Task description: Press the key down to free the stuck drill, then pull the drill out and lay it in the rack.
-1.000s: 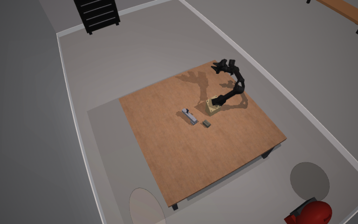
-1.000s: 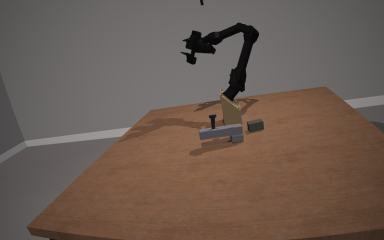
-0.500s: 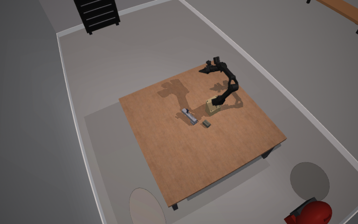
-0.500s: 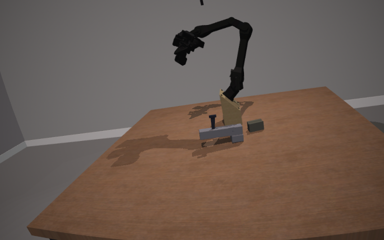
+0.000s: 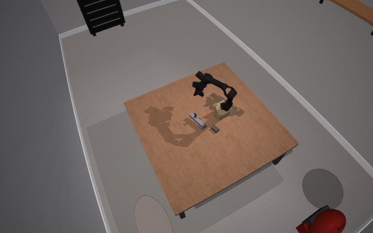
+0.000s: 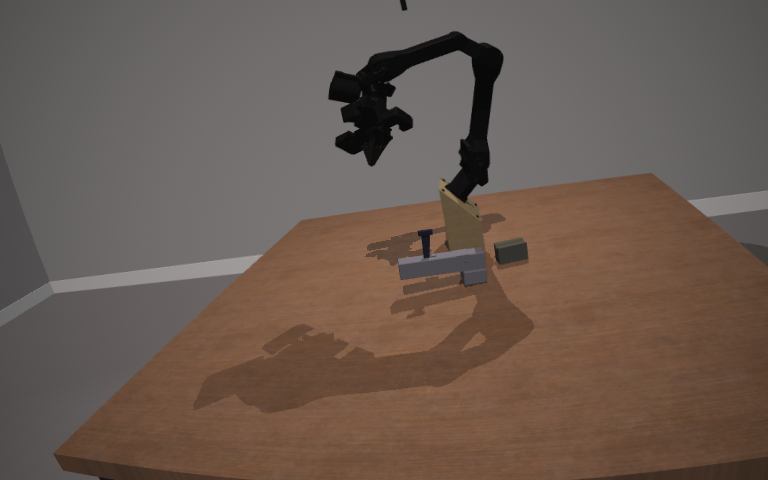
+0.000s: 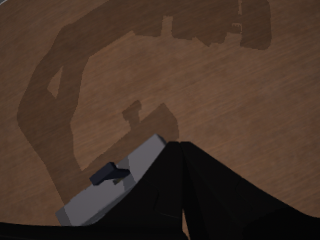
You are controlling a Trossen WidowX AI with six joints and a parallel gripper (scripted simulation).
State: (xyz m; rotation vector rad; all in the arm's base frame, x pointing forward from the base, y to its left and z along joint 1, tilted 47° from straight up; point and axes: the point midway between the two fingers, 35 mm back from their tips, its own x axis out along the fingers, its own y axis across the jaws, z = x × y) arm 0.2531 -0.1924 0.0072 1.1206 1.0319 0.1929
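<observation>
My gripper tip is 180 mm above the dark key, 90 mm to the right of it and 30 mm short of it. Also, from my gripper tip: dark olive rack (260 mm to the left, 260 mm below, 100 mm behind); drill (230 mm below, 140 mm to the left, 20 mm ahead); grey housing block (240 mm below, 120 mm to the left, 30 mm ahead).
</observation>
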